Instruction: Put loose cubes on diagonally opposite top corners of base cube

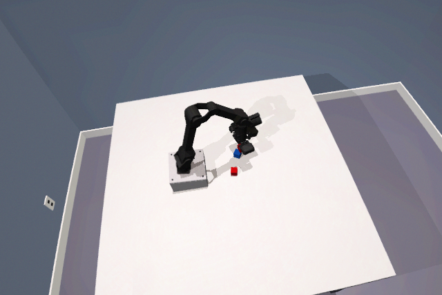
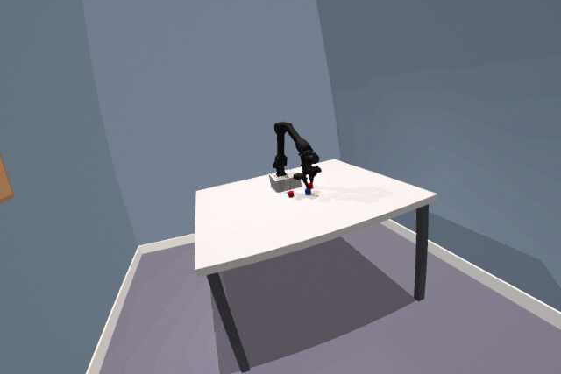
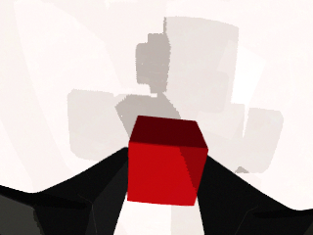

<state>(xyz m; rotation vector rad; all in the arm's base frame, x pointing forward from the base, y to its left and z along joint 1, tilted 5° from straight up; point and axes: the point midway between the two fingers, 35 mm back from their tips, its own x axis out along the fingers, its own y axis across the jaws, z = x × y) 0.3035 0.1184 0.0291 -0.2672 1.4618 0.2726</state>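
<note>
Now: gripper tip 2 cm past the blue base cube, 1 cm to the left of it and 4 cm above it.
</note>
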